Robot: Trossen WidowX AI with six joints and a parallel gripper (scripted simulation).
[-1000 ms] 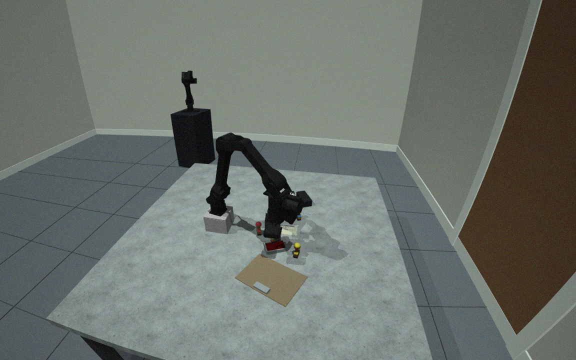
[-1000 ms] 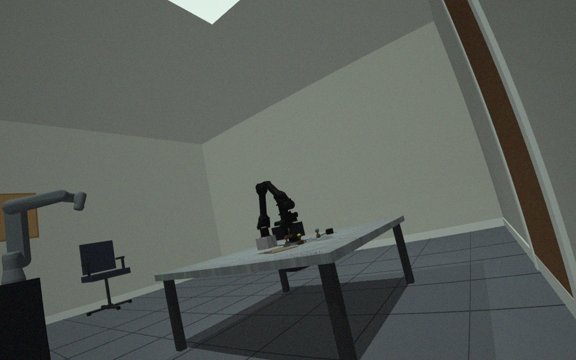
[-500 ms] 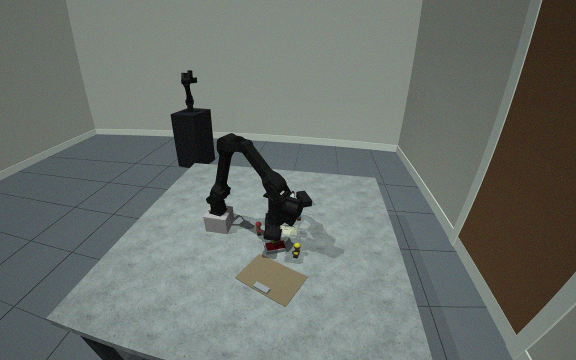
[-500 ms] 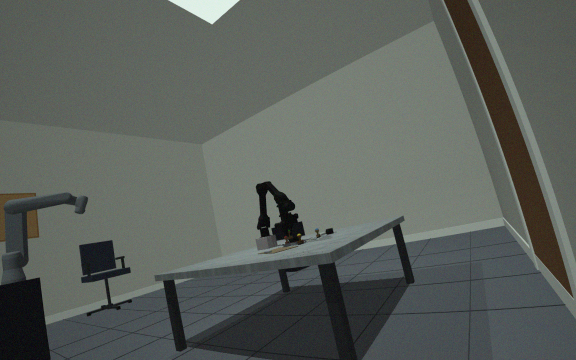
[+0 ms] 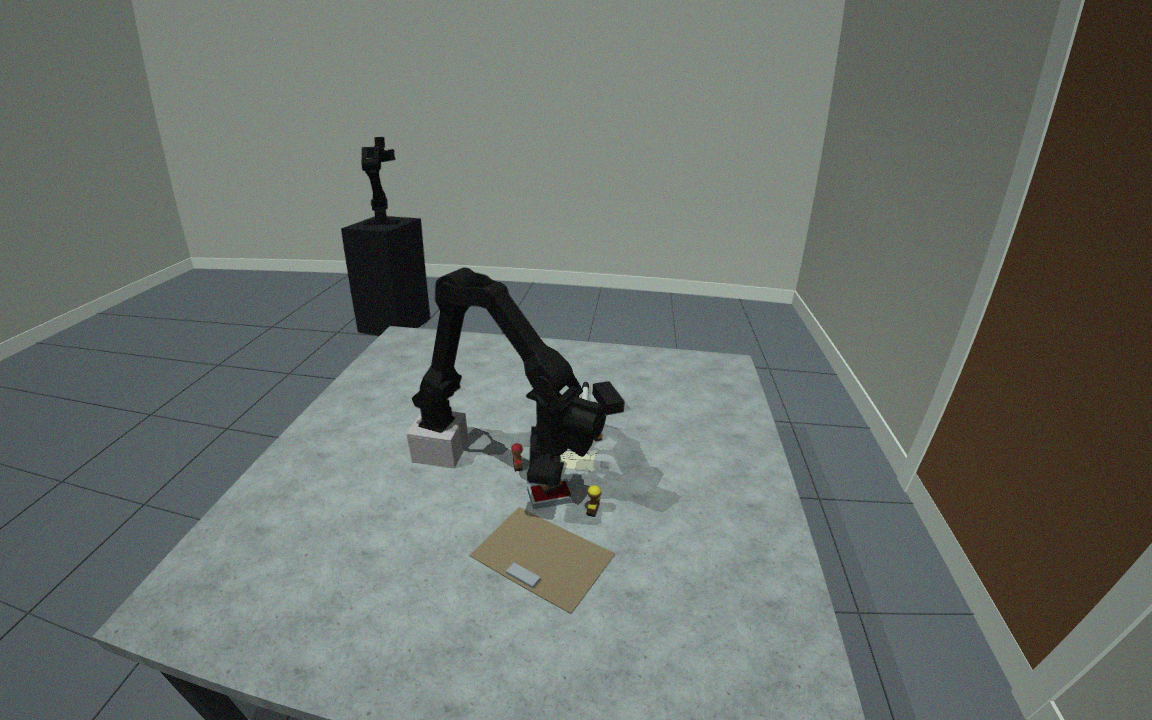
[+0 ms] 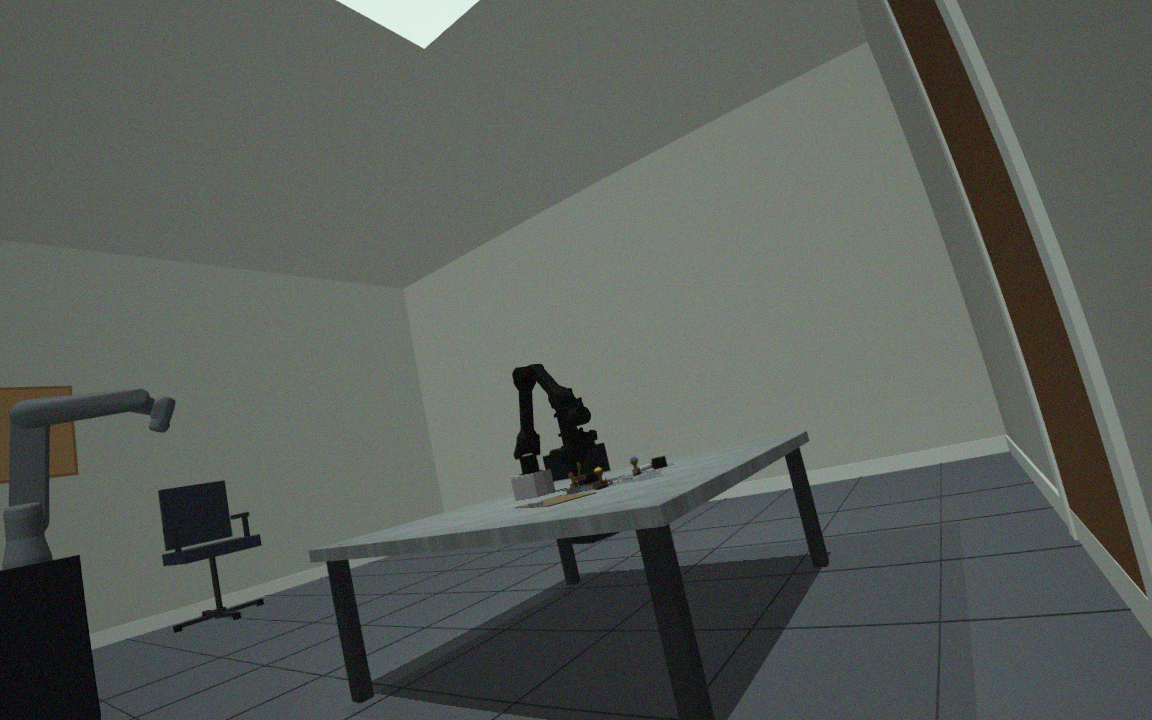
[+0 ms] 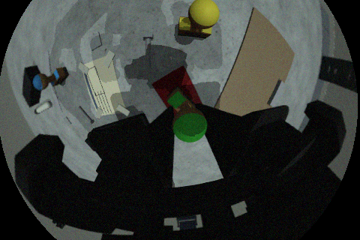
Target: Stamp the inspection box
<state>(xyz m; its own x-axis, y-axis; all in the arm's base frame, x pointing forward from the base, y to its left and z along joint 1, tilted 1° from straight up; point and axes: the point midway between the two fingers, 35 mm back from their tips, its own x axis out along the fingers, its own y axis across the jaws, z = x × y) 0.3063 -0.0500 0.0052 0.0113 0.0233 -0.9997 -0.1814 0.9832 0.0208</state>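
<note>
Right now the dark red ink pad is 50 mm below my gripper tip. Also, from my gripper tip: green-knobbed stamp right at my gripper tip; red-knobbed stamp 110 mm behind, 70 mm to the left, 30 mm below; yellow-knobbed stamp 100 mm ahead, 30 mm below, 10 mm to the right.
</note>
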